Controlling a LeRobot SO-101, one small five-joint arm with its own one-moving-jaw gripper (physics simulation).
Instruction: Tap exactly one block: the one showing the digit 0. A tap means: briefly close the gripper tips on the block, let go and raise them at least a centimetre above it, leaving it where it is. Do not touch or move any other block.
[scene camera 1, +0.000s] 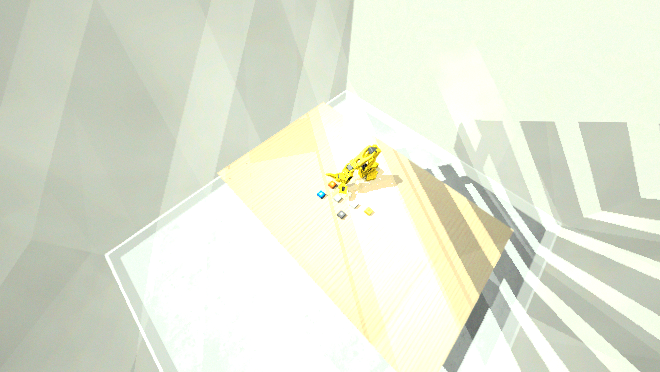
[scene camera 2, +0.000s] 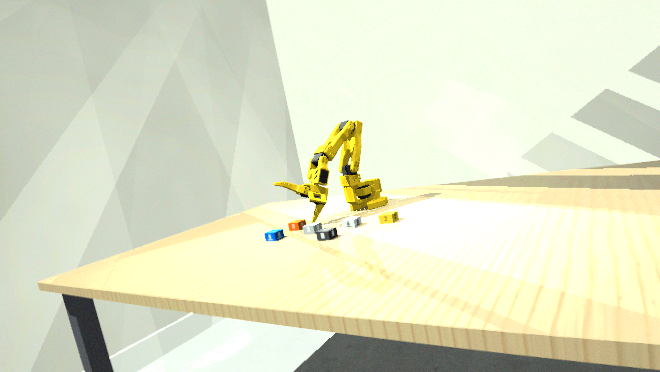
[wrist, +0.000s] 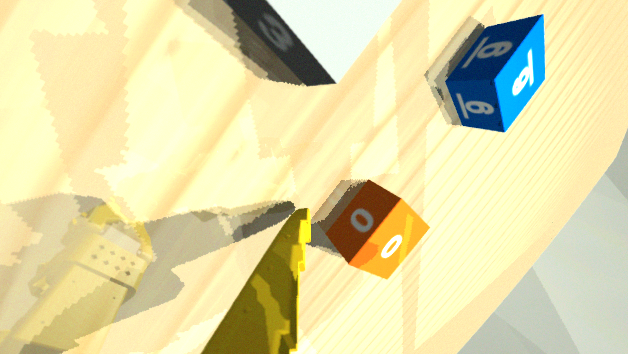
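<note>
The orange block (scene camera 1: 332, 185) (scene camera 2: 296, 225) (wrist: 377, 230) shows the digit 0 on two faces in the wrist view. It rests on the table to the right of the jaw tip there, with a gap between them. My gripper (scene camera 1: 335, 182) (scene camera 2: 294, 202) is fully open and empty. Its fixed jaw (wrist: 275, 295) points down, with the tip low over the table in scene camera 2. The moving jaw is swung out to the left there and is out of the wrist picture.
A blue block (scene camera 1: 321, 194) (scene camera 2: 274, 234) (wrist: 495, 75) with underlined digits lies near the orange one. A light block (scene camera 1: 338, 199) (scene camera 2: 313, 228), a dark block (scene camera 1: 341, 214) (scene camera 2: 326, 233), a white block (scene camera 1: 354, 205) (scene camera 2: 352, 221) and a yellow block (scene camera 1: 369, 211) (scene camera 2: 388, 217) also stand on the table.
</note>
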